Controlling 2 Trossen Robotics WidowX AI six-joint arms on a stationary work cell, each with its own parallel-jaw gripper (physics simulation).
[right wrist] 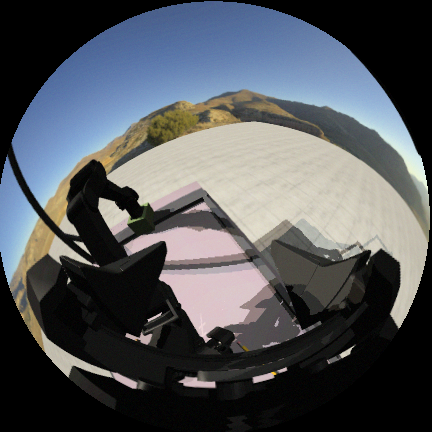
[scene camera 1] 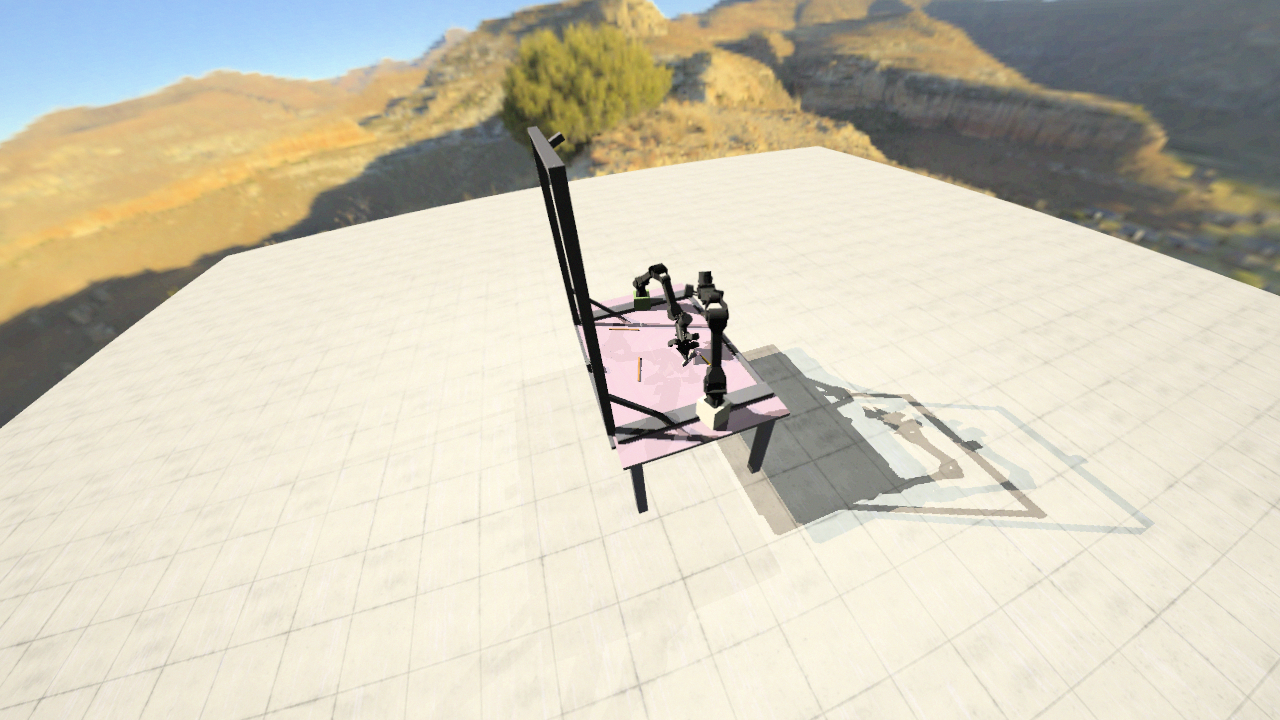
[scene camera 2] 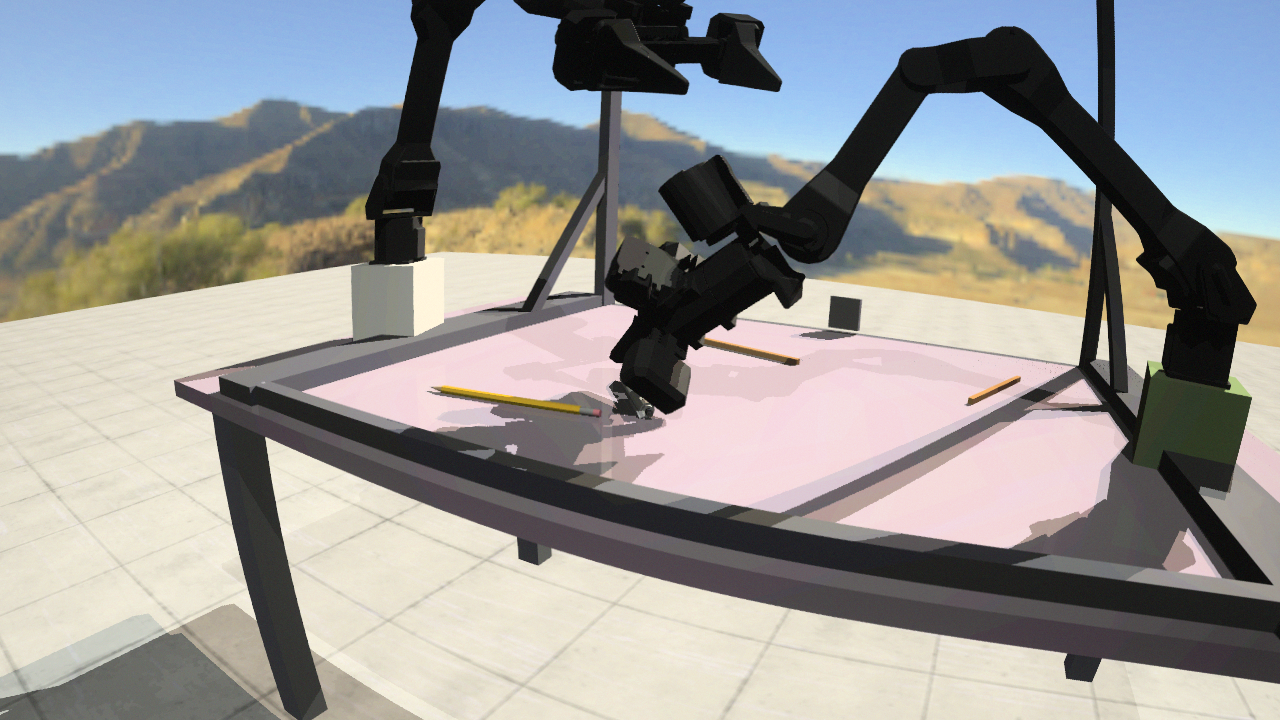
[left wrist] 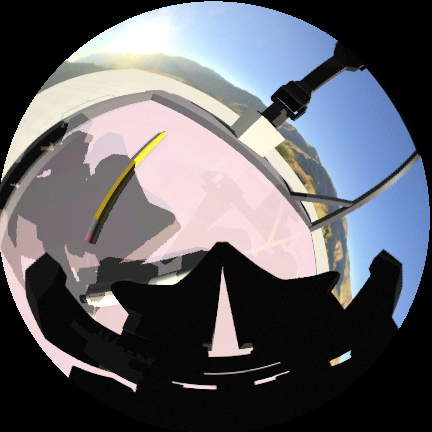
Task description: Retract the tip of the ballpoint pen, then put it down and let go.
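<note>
The ballpoint pen is dark and silver-white and lies on the pink table, beside the pink eraser end of a yellow pencil. My left gripper is low over the table, right by the pen, with its fingertips together and nothing between them. In the left wrist view the pen passes behind the finger at the left, which hides part of it. Whether its tip is out cannot be made out. My right gripper is open and empty, high above the table.
The yellow pencil lies left of the pen in scene camera 2. Two orange pencils lie farther back. The arms stand on a white block and a green block. Dark frame bars edge the table.
</note>
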